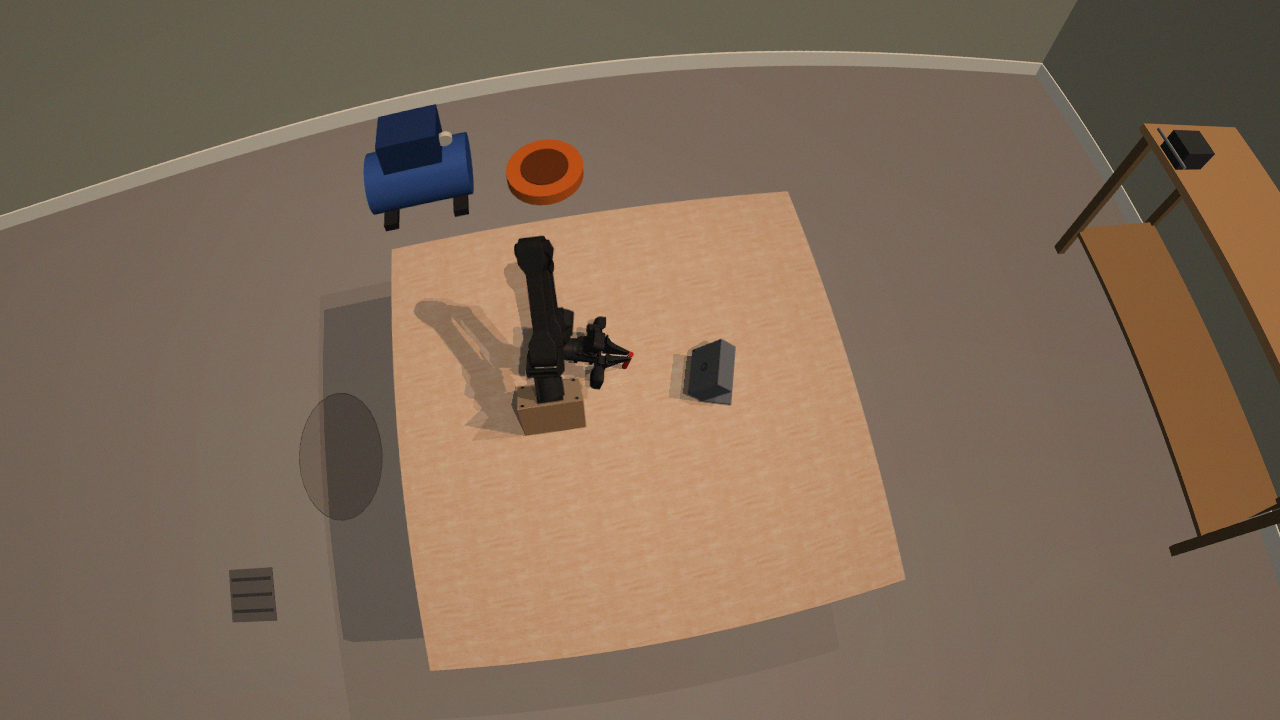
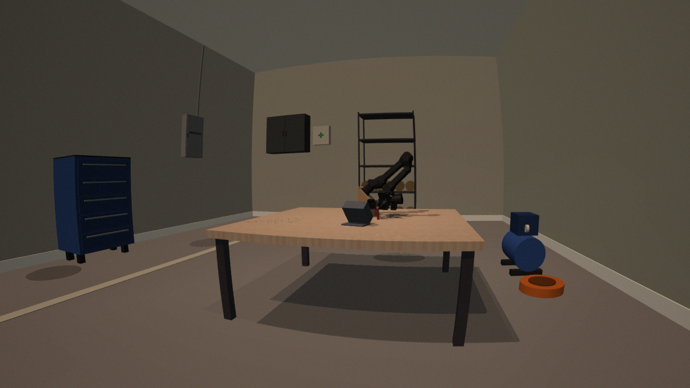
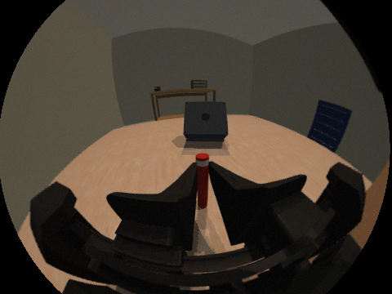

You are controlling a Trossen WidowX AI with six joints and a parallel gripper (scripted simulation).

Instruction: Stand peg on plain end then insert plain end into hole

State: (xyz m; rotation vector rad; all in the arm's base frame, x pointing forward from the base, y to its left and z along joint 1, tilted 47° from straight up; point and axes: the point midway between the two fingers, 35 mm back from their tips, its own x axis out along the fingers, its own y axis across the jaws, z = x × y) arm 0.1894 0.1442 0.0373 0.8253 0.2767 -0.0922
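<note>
Now: gripper tip 10 mm above the red peg. Also, from my gripper tip: dark grey sloped panel (200 mm ahead, 70 mm to the right).
</note>
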